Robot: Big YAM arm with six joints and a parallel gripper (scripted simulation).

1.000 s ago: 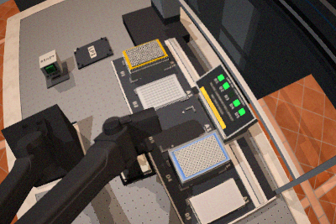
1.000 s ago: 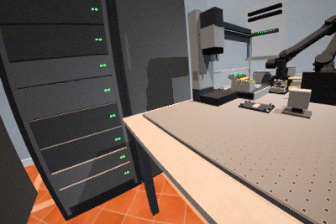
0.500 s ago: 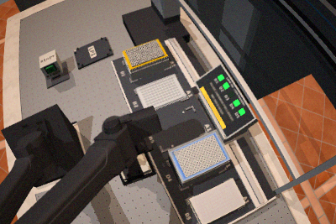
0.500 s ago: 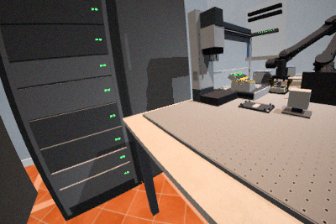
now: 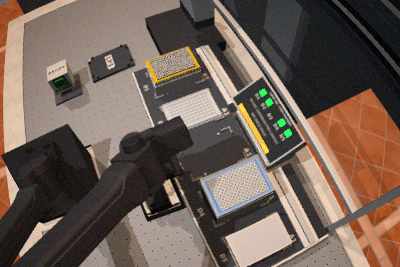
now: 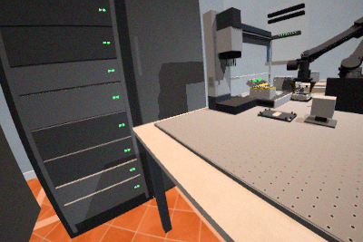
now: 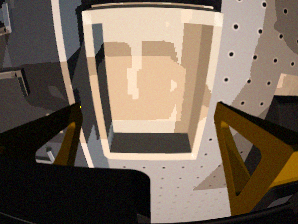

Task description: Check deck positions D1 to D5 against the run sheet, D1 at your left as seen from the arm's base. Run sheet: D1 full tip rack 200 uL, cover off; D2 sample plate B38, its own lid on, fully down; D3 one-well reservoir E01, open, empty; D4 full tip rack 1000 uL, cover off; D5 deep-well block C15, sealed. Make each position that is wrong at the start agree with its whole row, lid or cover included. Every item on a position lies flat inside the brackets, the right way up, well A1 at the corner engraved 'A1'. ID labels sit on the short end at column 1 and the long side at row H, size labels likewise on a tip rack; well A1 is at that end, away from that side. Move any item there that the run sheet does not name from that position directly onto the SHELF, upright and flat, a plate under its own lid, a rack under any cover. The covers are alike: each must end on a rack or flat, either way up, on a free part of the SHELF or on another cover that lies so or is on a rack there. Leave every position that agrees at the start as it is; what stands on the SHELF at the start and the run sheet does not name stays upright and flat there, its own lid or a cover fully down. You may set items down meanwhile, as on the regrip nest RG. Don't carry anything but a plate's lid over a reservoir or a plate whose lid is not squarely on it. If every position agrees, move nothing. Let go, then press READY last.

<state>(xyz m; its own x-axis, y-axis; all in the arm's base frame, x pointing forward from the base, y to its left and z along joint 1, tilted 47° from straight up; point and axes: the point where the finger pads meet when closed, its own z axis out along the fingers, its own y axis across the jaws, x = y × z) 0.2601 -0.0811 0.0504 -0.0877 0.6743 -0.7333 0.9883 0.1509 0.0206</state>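
Now: the one-well reservoir 4 cm below my hand. From my hand the other things lie so: sealed block (17 cm ahead, 22 cm to the right, 1 cm above); blue-framed tip rack (17 cm ahead, 9 cm to the right, 6 cm above); black regrip nest (5 cm below).
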